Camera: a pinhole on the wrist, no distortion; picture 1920 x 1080 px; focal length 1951.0 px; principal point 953.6 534.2 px. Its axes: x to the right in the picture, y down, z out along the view. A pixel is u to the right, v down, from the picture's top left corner.
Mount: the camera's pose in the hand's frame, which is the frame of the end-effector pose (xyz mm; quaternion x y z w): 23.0 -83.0 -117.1 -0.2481 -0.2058 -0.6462 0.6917
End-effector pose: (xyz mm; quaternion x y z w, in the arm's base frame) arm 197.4 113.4 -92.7 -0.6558 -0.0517 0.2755 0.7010
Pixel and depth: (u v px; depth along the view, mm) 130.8 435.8 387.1
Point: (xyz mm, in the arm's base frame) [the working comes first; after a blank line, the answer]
In the camera's frame: -163.3 -19.5 387.1

71.5 194.2 -348.2
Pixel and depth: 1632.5 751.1 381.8
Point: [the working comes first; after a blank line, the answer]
In the camera's frame: 132.9 42.4 381.8

144.4 387.4 -127.0
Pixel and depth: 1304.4 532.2 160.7
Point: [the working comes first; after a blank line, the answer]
In the camera's frame: 28.9 -0.2 160.7

214.0 152.2 -90.3
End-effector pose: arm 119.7 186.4 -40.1 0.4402 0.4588 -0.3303 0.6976
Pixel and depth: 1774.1 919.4 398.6
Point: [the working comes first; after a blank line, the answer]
In the camera's frame: 167.6 78.7 398.6

295.3 -78.7 -94.6
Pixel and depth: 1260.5 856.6 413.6
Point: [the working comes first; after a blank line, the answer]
In the camera's frame: 65.1 68.3 413.6

349.3 3.1 -59.3
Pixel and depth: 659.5 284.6 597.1
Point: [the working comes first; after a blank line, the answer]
In the camera's frame: -90.0 -76.4 597.1

514.7 44.3 163.4
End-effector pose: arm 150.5 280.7 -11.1 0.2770 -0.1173 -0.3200 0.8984
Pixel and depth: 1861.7 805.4 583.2
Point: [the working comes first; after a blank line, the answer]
In the camera's frame: 271.5 81.1 583.2

98.7 13.4 440.5
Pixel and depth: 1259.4 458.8 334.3
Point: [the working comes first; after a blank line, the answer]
In the camera's frame: 52.4 -12.9 334.3

140.8 238.0 182.6
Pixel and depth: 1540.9 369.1 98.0
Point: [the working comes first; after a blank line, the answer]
In the camera's frame: 29.5 -8.3 98.0

150.5 246.2 -54.5
